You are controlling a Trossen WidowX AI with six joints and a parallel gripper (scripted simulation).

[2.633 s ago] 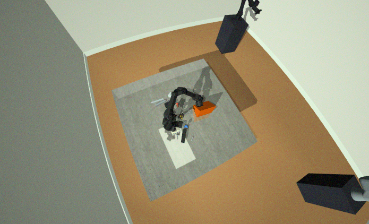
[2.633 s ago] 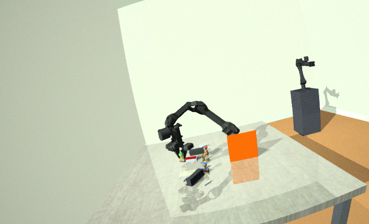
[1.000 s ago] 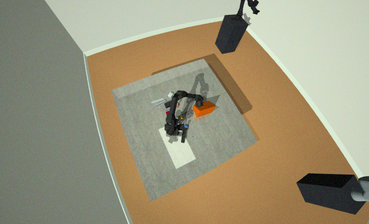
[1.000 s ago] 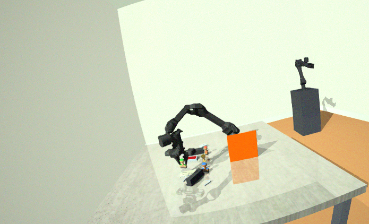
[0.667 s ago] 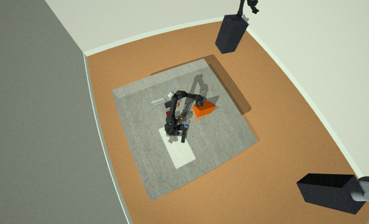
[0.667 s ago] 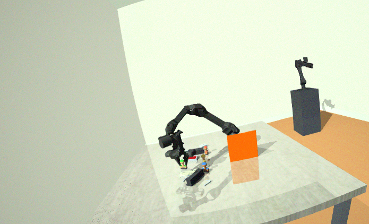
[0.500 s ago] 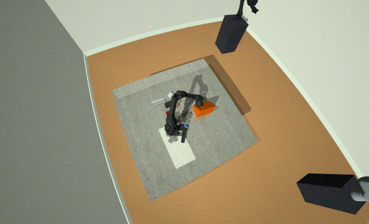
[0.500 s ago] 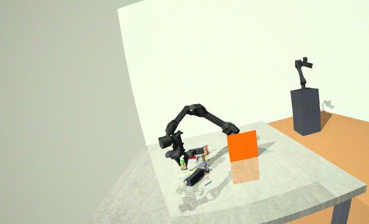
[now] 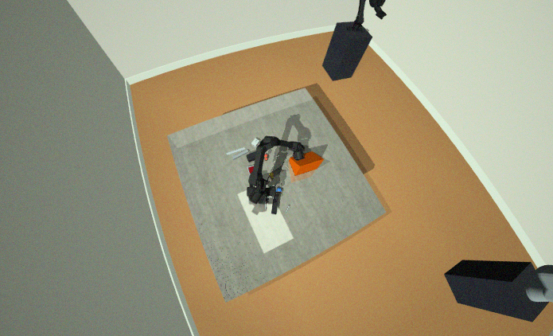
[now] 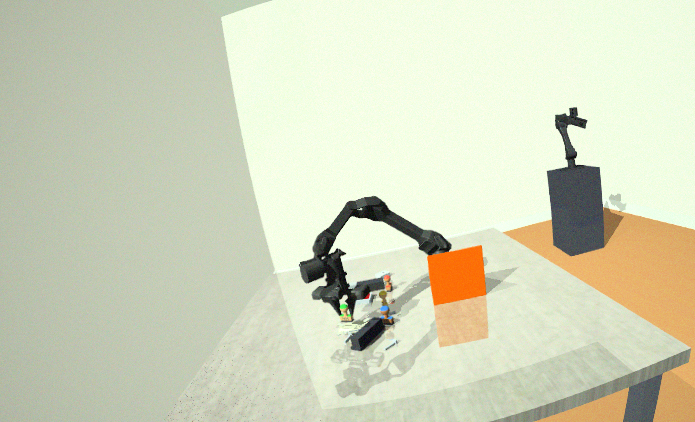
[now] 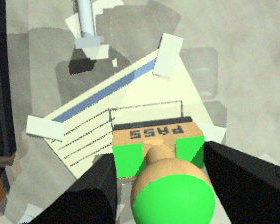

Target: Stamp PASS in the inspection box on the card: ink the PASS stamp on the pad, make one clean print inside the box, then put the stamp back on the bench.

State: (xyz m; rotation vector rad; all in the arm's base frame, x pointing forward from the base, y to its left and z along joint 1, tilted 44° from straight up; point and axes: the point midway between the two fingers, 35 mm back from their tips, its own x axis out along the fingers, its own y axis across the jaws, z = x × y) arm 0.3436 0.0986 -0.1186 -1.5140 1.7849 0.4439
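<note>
Right now the pale card is 20 mm behind my gripper tip and 50 mm below it. Round my gripper tip: long black block 70 mm behind, 90 mm to the left, 30 mm below; then blue stamp 130 mm behind, 10 mm to the left, 30 mm below; then green-knobbed stamp right at my gripper tip.
</note>
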